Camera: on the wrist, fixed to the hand. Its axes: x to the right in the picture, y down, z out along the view.
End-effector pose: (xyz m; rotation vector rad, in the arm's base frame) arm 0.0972 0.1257 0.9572 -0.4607 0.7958 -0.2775
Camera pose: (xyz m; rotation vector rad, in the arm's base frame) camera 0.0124 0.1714 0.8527 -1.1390 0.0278 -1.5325
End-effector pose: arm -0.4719 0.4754 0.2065 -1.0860 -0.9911 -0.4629
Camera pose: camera -0.3646 0.4101 0.1399 -0.2895 -1.9786 -1.6143
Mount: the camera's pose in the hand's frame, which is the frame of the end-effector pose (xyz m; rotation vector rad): -0.0107 0.0857 -0.1129 -0.1210 -0.2892 -1.5242
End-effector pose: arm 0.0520 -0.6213 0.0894 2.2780 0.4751 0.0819
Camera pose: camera 0.0455 -0.5992 0.2297 1.2626 1.7844 -0.9098
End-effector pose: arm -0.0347 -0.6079 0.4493 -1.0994 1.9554 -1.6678
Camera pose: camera -0.1345 -0.5229 0.3943 2.3205 -0.6499 1.2464
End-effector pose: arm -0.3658 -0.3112 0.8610 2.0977 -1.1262 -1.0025
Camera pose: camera -0.3164 -0.3313 0.9928 -2.3449 -0.6688 1.7422
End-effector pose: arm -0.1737 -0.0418 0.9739 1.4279 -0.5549 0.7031
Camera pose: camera -0.2507 0.0699 1.0162 1.3945 0.3486 -0.7413
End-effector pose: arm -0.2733 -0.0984 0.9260 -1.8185 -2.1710 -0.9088
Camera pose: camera -0.2185 -0.1627 1.0404 -0.0586 2.4996 0.6296
